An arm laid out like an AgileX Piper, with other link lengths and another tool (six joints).
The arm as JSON. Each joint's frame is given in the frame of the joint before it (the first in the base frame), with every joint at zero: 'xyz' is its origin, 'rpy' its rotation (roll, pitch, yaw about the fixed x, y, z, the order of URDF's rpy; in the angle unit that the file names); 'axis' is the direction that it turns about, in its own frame. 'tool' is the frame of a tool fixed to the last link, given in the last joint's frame.
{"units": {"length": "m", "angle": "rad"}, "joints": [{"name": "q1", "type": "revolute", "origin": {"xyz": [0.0, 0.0, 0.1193], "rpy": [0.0, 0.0, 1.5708]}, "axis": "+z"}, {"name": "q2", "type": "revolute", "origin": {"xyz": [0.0, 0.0, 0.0], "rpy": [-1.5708, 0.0, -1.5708]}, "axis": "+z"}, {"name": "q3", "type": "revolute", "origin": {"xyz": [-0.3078, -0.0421, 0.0], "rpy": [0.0, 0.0, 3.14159]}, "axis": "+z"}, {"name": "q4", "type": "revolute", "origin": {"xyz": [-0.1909, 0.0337, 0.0], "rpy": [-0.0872, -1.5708, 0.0]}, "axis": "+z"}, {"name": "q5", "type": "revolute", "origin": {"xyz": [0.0, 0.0, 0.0], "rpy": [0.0, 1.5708, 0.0]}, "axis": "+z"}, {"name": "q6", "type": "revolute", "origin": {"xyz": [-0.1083, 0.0, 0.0], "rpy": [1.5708, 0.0, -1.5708]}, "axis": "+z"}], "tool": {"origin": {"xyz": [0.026, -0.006, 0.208], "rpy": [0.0, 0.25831, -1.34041]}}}
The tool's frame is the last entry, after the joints.
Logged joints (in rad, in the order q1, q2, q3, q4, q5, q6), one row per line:
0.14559 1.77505 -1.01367 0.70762 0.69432 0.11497
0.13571 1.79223 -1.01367 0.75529 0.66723 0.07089
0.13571 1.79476 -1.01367 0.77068 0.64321 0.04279
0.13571 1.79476 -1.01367 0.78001 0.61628 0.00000
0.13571 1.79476 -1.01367 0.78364 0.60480 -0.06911
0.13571 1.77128 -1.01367 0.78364 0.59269 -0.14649
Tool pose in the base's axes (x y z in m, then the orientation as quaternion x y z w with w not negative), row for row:
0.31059 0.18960 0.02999 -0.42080 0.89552 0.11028 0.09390
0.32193 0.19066 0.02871 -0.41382 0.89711 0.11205 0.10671
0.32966 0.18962 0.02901 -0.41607 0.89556 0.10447 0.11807
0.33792 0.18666 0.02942 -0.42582 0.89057 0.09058 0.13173
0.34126 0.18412 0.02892 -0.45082 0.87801 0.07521 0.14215
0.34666 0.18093 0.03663 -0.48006 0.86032 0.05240 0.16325
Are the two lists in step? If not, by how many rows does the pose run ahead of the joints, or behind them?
They are in step.
